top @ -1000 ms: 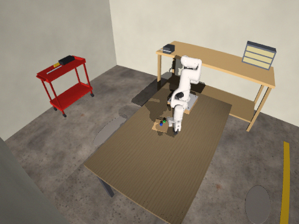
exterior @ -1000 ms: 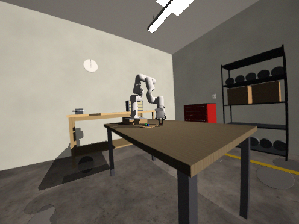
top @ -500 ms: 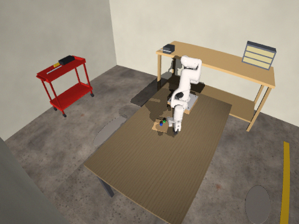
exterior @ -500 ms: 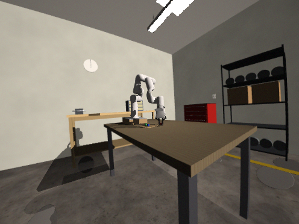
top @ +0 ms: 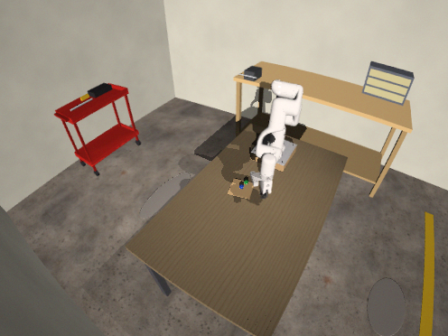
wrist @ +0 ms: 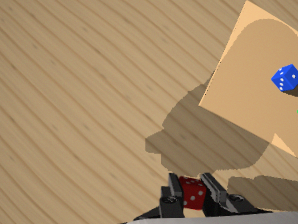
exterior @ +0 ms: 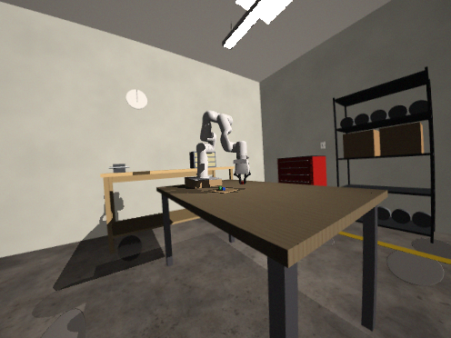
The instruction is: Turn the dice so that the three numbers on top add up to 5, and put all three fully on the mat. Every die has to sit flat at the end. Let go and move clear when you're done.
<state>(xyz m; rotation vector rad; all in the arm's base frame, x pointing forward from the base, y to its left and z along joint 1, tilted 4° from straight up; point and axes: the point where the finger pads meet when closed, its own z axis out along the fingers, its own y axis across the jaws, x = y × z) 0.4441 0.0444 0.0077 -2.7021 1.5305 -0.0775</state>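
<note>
Right now the blue die is 40 mm behind my hand, 150 mm to the right of it and 40 mm below it. From my hand the other things lie so: tan mat: 40 mm behind, 150 mm to the right, 50 mm below; red die: 10 mm below; green die: 90 mm behind, 140 mm to the right, 40 mm below.
</note>
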